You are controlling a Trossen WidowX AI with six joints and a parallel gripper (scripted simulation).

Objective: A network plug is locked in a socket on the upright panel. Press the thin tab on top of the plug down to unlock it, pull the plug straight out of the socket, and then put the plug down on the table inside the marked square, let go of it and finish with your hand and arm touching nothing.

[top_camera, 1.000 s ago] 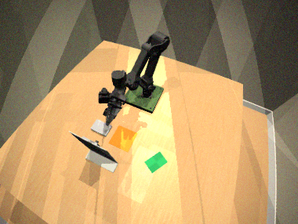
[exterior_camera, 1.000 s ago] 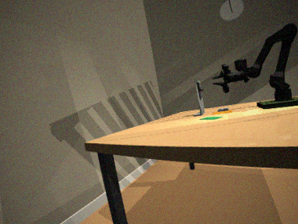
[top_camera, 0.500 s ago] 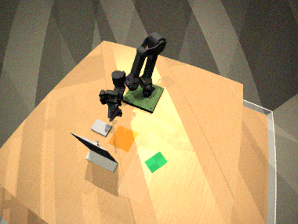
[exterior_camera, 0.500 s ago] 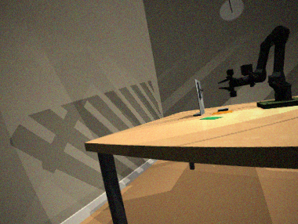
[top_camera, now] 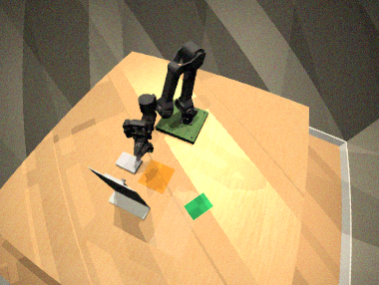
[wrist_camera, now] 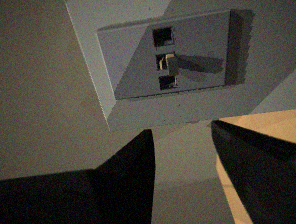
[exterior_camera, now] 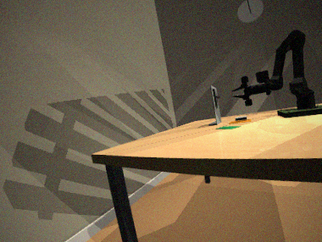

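Right now my gripper tip is 100 mm short of the tan plug and 20 mm to the left of it. Also, from my gripper tip: orange square 180 mm below, 50 mm to the left, 10 mm behind; then grey upright panel 120 mm ahead, 70 mm below, 20 mm to the right.
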